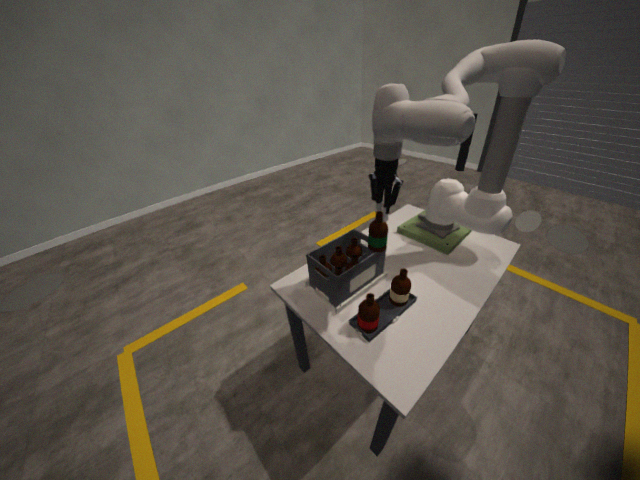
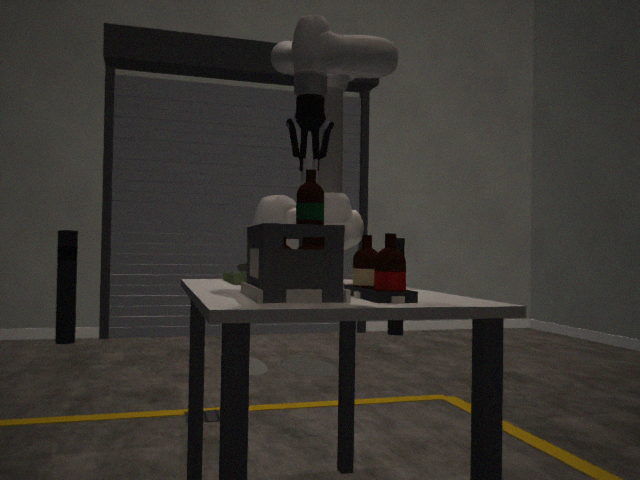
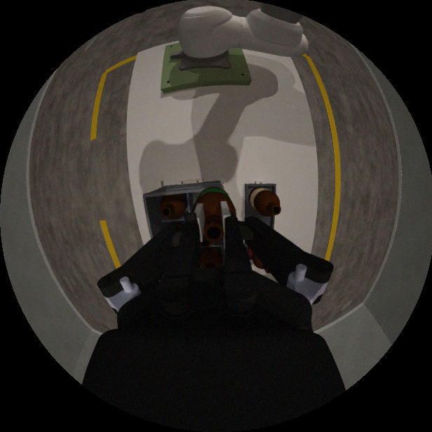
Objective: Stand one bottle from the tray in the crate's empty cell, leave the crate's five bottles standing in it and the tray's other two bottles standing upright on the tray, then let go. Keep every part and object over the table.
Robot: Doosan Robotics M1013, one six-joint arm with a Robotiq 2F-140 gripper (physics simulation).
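Places are measured from the arm's base along level axes (x up, y left, z back), in centimetres.
Pixels of known places: gripper, fingertip midpoint: (image 1: 381, 219) (image 2: 309, 183); arm's base, origin of the base link: (image 1: 437, 227).
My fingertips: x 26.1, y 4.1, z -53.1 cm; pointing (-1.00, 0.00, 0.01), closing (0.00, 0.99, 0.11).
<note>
Ahead of a thing's pixels: the offset from my fingertips to its top centre. Level surfaces: height alone.
My gripper (image 1: 383, 209) (image 2: 310, 167) (image 3: 212, 211) is shut on the neck of the brown bottle with a green label {dy +0.2, dx +3.6, dz -1.6 cm} (image 1: 377, 238) (image 2: 310, 210) (image 3: 212, 201). The bottle hangs upright at the base-side end of the dark grey crate {dy -5.8, dx -12.0, dz -12.3 cm} (image 1: 321, 283) (image 2: 302, 268) (image 3: 148, 215), its bottom about at rim height. Whether it is inside the rim is unclear. Brown bottles {dy -11.0, dx -13.2, dz -3.9 cm} (image 1: 354, 250) (image 3: 173, 206) stand in the crate; the empty cell is hidden. The cream-label bottle {dy +15.5, dx -13.5, dz -3.1 cm} (image 1: 400, 290) (image 2: 364, 268) (image 3: 264, 201) and red-label bottle {dy +16.7, dx -13.5, dz -21.1 cm} (image 1: 368, 315) (image 2: 390, 268) stand upright on the tray {dy +16.2, dx -26.9, dz -11.9 cm} (image 1: 386, 311) (image 2: 409, 296).
The white table {dx -29.5 cm} (image 1: 439, 310) (image 2: 449, 299) (image 3: 280, 155) bears the crate and, beside it, the tray. The arm's green base plate (image 1: 448, 244) (image 2: 234, 277) (image 3: 207, 81) lies at the table's far end. The crate stands near the table's end edge away from the arm base.
</note>
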